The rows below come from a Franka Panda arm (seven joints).
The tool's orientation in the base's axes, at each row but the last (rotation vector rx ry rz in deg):
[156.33, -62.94, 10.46]
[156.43, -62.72, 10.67]
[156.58, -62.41, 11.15]
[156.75, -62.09, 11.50]
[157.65, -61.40, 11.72]
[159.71, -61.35, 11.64]
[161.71, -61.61, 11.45]
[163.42, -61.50, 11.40]
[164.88, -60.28, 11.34]
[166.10, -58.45, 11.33]
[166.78, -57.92, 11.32]
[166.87, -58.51, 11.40]
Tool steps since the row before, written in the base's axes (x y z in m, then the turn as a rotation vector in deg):
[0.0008, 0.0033, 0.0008, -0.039, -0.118, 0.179]
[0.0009, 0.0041, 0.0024, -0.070, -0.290, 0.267]
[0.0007, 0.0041, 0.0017, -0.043, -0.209, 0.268]
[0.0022, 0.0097, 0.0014, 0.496, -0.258, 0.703]
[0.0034, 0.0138, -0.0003, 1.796, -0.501, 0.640]
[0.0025, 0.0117, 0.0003, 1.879, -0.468, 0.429]
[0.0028, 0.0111, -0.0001, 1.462, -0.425, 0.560]
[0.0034, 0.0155, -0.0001, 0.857, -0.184, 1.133]
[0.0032, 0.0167, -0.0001, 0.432, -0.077, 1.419]
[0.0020, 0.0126, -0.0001, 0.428, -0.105, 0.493]
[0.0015, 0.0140, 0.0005, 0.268, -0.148, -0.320]
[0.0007, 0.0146, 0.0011, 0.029, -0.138, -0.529]
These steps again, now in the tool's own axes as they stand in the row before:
[-0.0015, -0.0028, -0.0015, 0.085, 0.134, -0.149]
[-0.0016, -0.0032, -0.0032, 0.194, 0.289, -0.198]
[-0.0019, -0.0032, -0.0025, 0.160, 0.213, -0.216]
[-0.0046, -0.0083, -0.0034, 0.667, -0.067, -0.598]
[-0.0066, -0.0123, -0.0025, 1.764, -0.783, -0.403]
[-0.0057, -0.0102, -0.0023, 1.766, -0.882, -0.196]
[-0.0052, -0.0101, -0.0014, 1.450, -0.628, -0.366]
[-0.0076, -0.0139, -0.0016, 0.930, -0.388, -1.018]
[-0.0082, -0.0148, -0.0014, 0.582, -0.188, -1.353]
[-0.0063, -0.0111, -0.0010, 0.465, -0.179, -0.434]
[-0.0074, -0.0119, -0.0016, 0.255, -0.053, 0.358]
[-0.0083, -0.0118, -0.0023, 0.035, 0.088, 0.539]

